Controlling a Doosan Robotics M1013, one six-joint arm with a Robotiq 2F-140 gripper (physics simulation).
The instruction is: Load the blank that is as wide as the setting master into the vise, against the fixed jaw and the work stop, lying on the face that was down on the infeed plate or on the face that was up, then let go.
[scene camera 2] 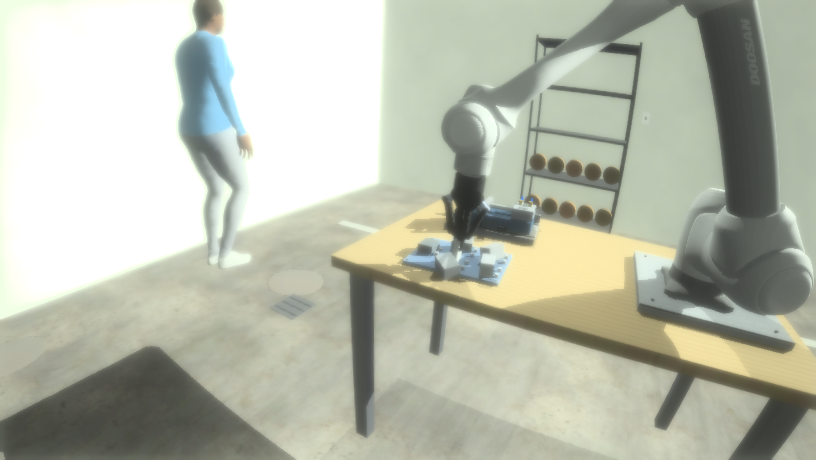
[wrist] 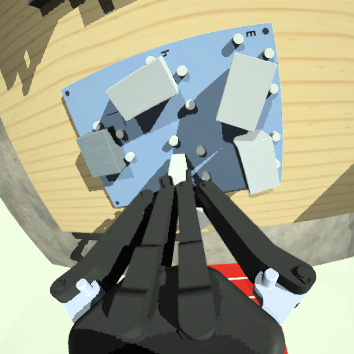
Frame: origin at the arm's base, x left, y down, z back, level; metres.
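Seen in the pictures: gripper, fingertip midpoint: (wrist: 179, 163); arm's base, origin of the base link: (scene camera 2: 694, 289).
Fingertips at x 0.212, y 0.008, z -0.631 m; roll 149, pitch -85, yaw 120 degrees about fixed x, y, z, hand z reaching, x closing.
Observation:
Offsets run from my fingertips to a thing's top centre. "pt": to the spot under its first point. Level surfaces: height alone.
The blue infeed plate {dx -0.039, dy +0.005, dz -0.002 m} (scene camera 2: 503, 269) (wrist: 207, 60) with white pegs lies on the wooden table {dy +0.014 m} (scene camera 2: 566, 283) (wrist: 316, 105). Several grey blanks rest on it: in the wrist view a long one {dx -0.093, dy -0.033, dz -0.024 m} (wrist: 142, 88), a large one {dx -0.077, dy -0.041, dz +0.074 m} (wrist: 246, 91), a darker small one {dx -0.029, dy -0.019, dz -0.097 m} (wrist: 100, 152) and one at the right edge {pt dx -0.012, dy -0.031, dz +0.086 m} (wrist: 258, 159). Another grey blank {dx +0.061, dy -0.037, dz +0.007 m} (scene camera 2: 447, 266) lies tilted at the plate's near edge, below and in front of my fingers. My gripper (scene camera 2: 456, 245) (wrist: 179, 163) is shut with nothing between the fingers, its tips just above the plate. The vise {dx -0.350, dy -0.086, dz -0.020 m} (scene camera 2: 507, 219) stands behind the plate.
A person (scene camera 2: 210, 114) in a blue top stands on the floor at the far left. A shelf rack (scene camera 2: 570, 179) with round brown discs stands behind the table. The table's near edge (scene camera 2: 397, 274) is close to the plate.

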